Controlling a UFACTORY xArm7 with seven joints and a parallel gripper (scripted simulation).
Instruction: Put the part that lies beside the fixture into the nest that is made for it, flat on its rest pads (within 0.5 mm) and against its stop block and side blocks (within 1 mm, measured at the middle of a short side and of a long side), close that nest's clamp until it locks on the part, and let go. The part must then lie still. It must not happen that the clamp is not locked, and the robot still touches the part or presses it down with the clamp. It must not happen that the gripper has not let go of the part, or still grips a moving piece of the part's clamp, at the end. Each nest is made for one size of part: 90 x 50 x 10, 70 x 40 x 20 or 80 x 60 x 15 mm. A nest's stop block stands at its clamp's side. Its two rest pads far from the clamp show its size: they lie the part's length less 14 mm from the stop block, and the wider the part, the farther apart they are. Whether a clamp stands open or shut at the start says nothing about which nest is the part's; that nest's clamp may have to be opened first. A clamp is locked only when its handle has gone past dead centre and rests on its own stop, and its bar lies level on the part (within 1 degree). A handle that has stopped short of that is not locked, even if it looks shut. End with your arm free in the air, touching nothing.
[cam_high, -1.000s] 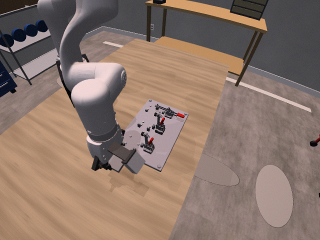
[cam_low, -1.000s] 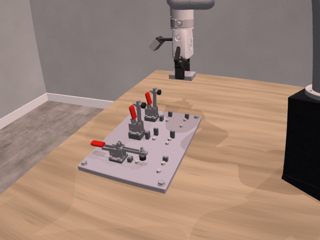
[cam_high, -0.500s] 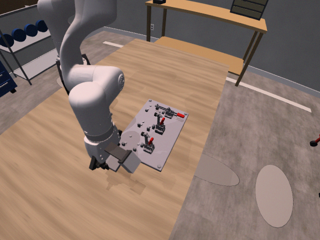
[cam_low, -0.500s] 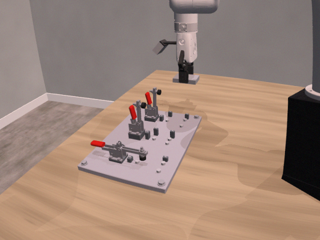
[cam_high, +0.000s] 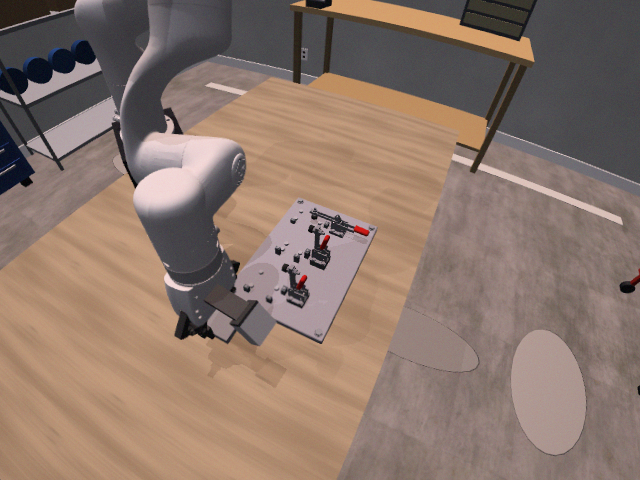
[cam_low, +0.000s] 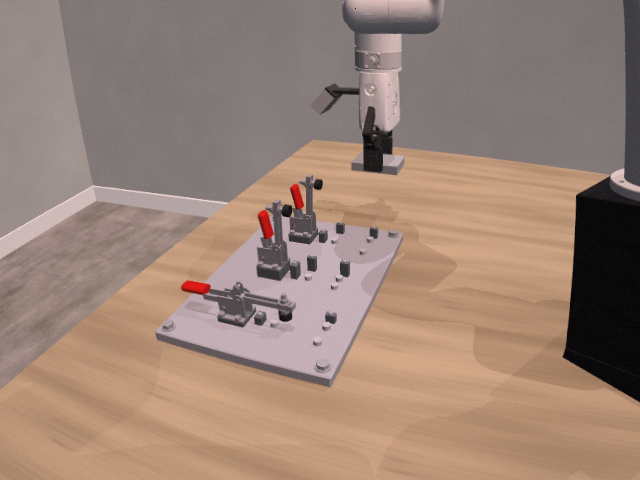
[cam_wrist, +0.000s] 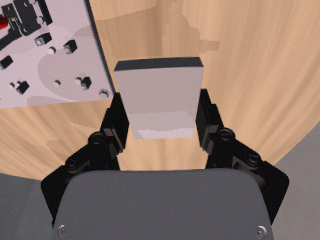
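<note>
My hand is 10 mm above the grey part. From my hand the other things lie so: grey fixture plate: 240 mm to the left, 110 mm below, 100 mm ahead; clamp: 240 mm to the left, 120 mm ahead, 50 mm below.
</note>
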